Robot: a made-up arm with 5 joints.
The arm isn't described. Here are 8 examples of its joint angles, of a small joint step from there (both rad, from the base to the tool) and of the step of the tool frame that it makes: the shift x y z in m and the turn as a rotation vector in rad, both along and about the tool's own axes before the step.
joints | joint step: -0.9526 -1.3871 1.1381 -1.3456 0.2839 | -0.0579 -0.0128 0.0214 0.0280 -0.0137
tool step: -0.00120 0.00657 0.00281 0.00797 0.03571 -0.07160
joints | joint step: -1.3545 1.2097 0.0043 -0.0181 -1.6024 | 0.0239 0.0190 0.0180 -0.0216 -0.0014
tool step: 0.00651 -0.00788 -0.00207 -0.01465 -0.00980 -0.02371
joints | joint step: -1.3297 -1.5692 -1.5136 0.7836 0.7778 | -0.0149 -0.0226 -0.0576 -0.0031 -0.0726
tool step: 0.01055 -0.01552 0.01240 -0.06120 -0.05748 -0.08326
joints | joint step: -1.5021 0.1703 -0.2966 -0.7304 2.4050 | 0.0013 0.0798 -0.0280 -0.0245 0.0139
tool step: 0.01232 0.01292 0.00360 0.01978 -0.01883 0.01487
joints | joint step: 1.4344 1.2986 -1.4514 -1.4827 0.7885 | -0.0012 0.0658 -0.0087 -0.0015 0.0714
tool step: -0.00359 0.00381 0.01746 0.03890 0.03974 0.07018
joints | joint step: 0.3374 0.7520 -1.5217 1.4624 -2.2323 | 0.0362 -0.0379 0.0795 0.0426 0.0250
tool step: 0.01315 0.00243 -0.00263 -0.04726 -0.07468 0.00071
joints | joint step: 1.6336 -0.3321 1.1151 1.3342 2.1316 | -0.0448 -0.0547 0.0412 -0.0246 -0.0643
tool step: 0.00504 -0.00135 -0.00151 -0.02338 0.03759 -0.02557
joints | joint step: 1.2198 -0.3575 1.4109 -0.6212 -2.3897 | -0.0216 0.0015 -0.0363 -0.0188 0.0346
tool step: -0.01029 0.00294 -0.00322 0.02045 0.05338 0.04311
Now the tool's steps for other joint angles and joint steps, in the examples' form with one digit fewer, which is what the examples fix.
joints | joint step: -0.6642 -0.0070 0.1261 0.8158 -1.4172 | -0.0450 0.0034 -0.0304 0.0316 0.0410
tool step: -0.0128 0.0040 0.0035 -0.0012 0.0270 0.0773
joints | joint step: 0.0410 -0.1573 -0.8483 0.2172 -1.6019 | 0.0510 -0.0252 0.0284 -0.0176 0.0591
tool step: 0.0096 0.0038 0.0019 0.0162 -0.0349 0.0955
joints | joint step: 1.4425 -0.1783 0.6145 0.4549 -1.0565 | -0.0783 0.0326 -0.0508 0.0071 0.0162
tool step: -0.0161 0.0146 -0.0005 0.0325 0.0390 0.0768
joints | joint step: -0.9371 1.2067 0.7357 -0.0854 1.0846 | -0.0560 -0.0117 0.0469 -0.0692 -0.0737
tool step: 0.0014 0.0053 0.0016 -0.0366 -0.0059 -0.0197
